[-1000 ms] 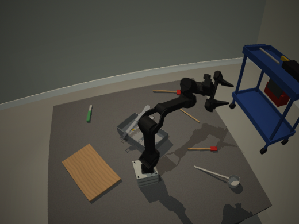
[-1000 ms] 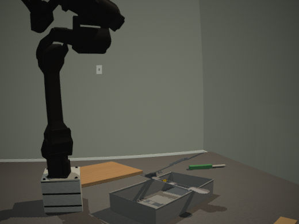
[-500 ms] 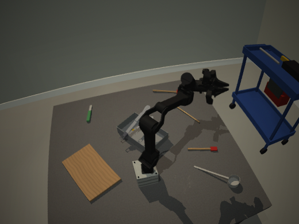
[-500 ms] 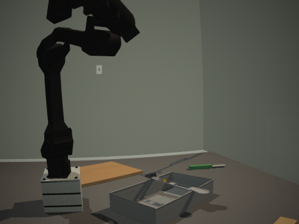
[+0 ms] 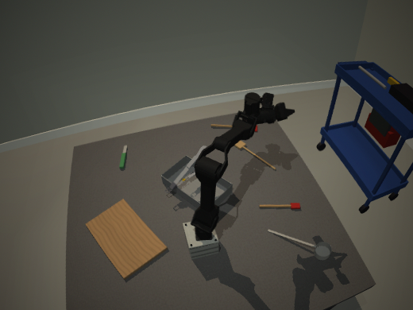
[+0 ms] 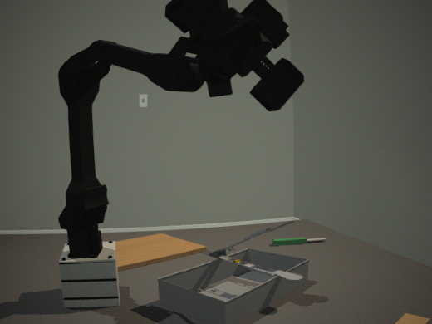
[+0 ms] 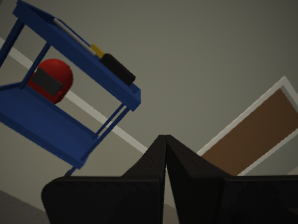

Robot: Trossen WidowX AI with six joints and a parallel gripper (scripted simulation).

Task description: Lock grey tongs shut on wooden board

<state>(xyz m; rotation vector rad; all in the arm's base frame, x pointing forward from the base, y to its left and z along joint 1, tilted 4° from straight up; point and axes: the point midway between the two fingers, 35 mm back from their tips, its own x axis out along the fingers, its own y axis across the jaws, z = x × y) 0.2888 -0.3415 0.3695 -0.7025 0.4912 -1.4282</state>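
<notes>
My gripper tip is 430 mm above the grey roasting tin, 410 mm to the right of it and 40 mm short of it. Round my gripper tip: yellow mark (470 mm to the left, 400 mm below, 40 mm ahead); then wooden board (760 mm to the left, 450 mm below, 220 mm behind).
</notes>
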